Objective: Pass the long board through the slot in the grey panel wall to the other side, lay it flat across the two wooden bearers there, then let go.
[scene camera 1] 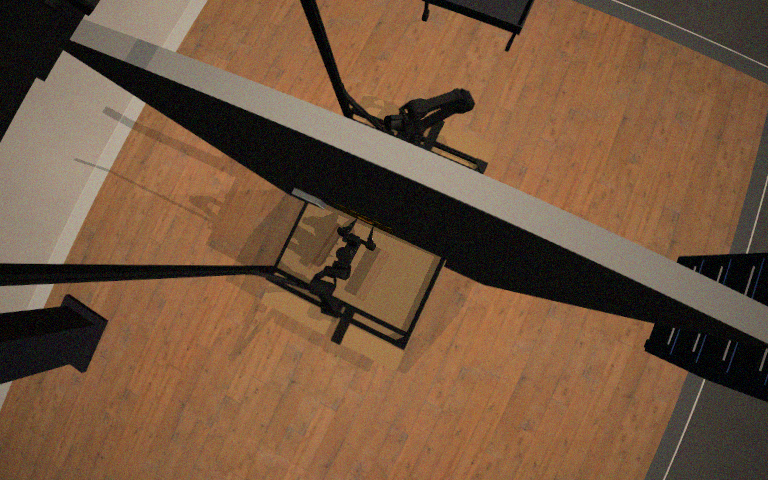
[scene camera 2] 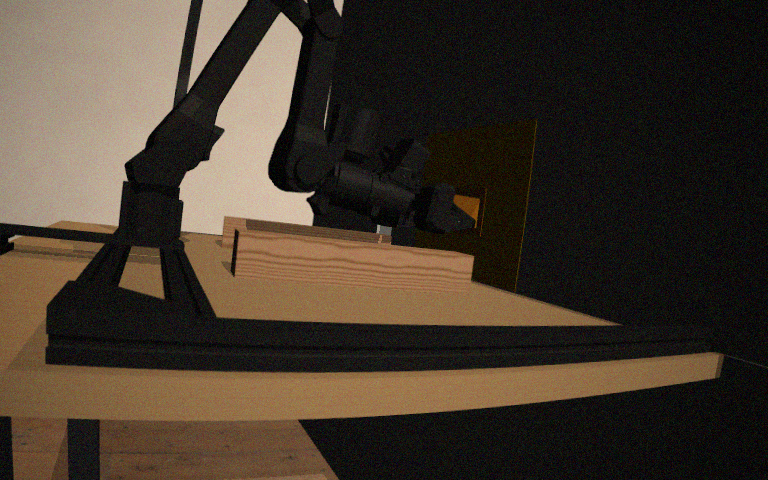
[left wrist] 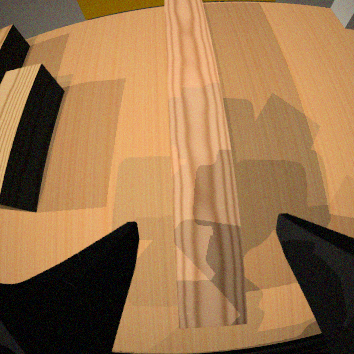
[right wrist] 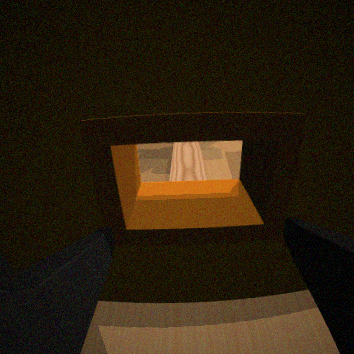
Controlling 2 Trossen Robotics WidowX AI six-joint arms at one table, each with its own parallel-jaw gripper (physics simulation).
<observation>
My left gripper [left wrist: 208, 227] is open, holding nothing. My right gripper [scene camera 2: 457, 222] is open, holding nothing. I also see a slot [scene camera 2: 471, 200].
My right gripper is seen too in the right wrist view [right wrist: 199, 232]. The slot is seen too in the right wrist view [right wrist: 252, 207].
</observation>
